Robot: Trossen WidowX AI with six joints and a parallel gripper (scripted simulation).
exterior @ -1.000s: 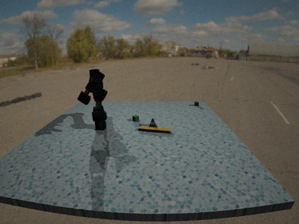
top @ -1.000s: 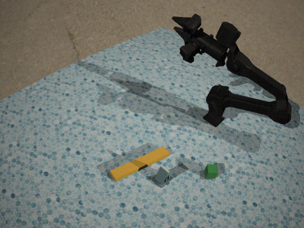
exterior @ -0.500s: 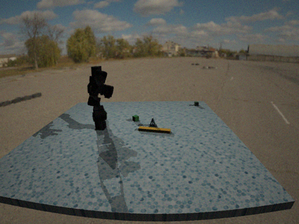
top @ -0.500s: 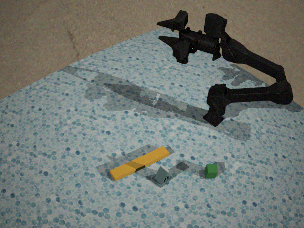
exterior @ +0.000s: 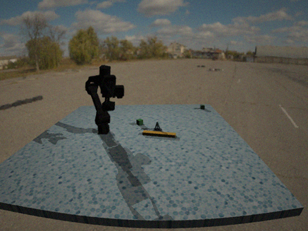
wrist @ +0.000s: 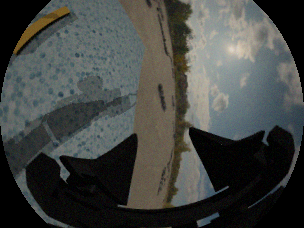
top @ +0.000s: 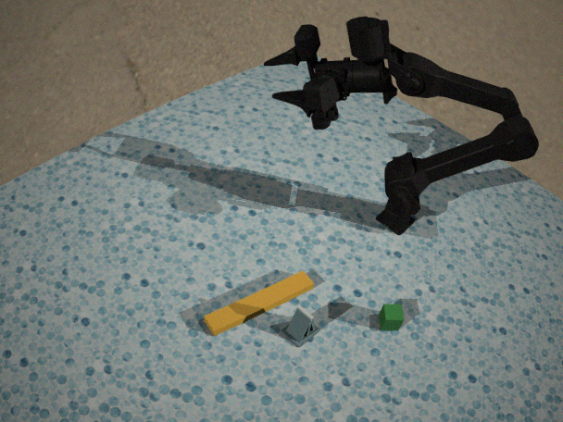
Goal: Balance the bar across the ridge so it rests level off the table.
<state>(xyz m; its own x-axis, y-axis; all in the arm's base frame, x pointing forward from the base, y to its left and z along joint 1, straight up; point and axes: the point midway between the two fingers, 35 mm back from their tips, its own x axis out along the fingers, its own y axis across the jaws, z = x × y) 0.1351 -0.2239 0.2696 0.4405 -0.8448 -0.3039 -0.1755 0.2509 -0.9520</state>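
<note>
Right now the yellow bar is 20 cm ahead of my gripper tip, 21 cm to the left of it and 25 cm below it.
</note>
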